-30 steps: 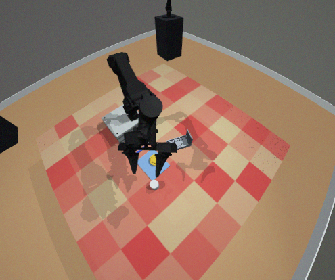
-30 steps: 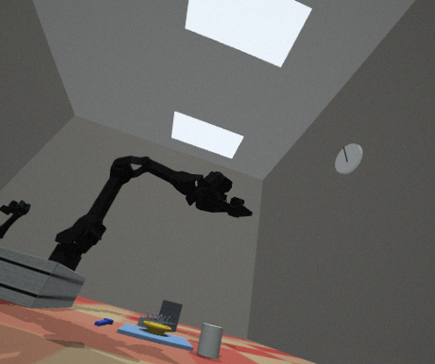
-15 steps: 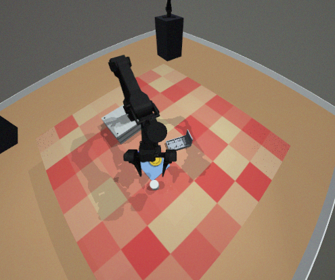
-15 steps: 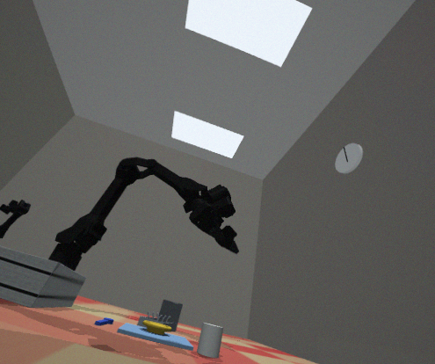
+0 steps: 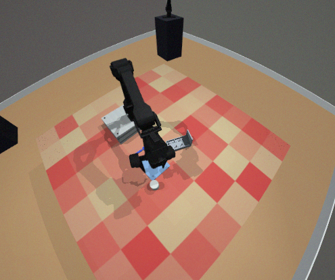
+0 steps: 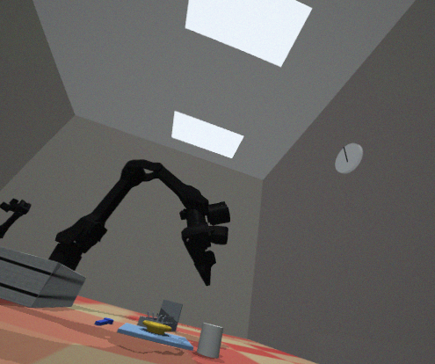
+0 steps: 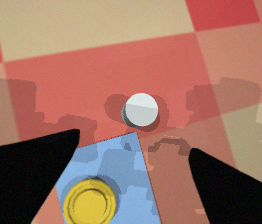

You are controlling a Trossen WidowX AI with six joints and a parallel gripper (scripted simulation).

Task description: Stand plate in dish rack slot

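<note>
The yellow plate lies 12 cm below my gripper tip, 8 cm behind it and 5 cm to the left of it. Also, from my gripper tip: blue spoon (19 cm behind, 13 cm below, 1 cm to the left); white cup (11 cm below, 3 cm to the right, 3 cm ahead); light blue mat (13 cm below, 8 cm behind, 3 cm to the left).
</note>
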